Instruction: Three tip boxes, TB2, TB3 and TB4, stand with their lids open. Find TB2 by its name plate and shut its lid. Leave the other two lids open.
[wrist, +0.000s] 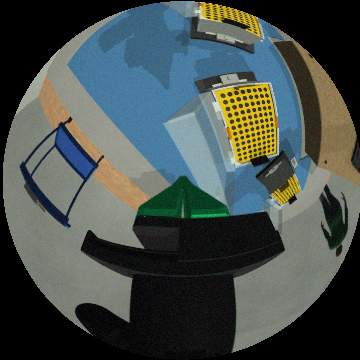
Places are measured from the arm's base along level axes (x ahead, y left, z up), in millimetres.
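Where they show: gripper, fingertip midpoint: (182, 180).
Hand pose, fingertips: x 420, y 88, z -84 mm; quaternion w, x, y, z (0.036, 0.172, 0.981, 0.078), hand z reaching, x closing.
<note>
Each offset is from my fingertips to the top centre of the thing. "*": to the spot under its first point. Level surfaces: height alone.
Three tip boxes with yellow, dark-holed tops show in the wrist view. The middle box @(106 mm back, 21 mm right, 34 mm down) (250, 122) is right of centre; its clear lid @(* 29 mm back, 62 mm right, 38 mm up) (192, 137) stands open on its left side, reaching down toward my fingertips. Another box (227, 25) is at the top edge, its yellow top uncovered. A third box @(227 mm back, 169 mm left, 34 mm down) (286, 190) is at the lower right, with a clear lid (274, 215) below and left of it. The name plates are too small to read. My gripper (182, 180) is shut and empty, its green fingertips left of the middle box, close to its lid; contact cannot be told.
The boxes stand on a blue mat @(109 mm down) (120, 95) with a grey border and a wooden table edge (116, 182) at the left. A blue-framed object (76, 154) is beyond that edge. A dark ledge (305, 95) runs along the right. A green-clothed figure (336, 225) shows at the lower right.
</note>
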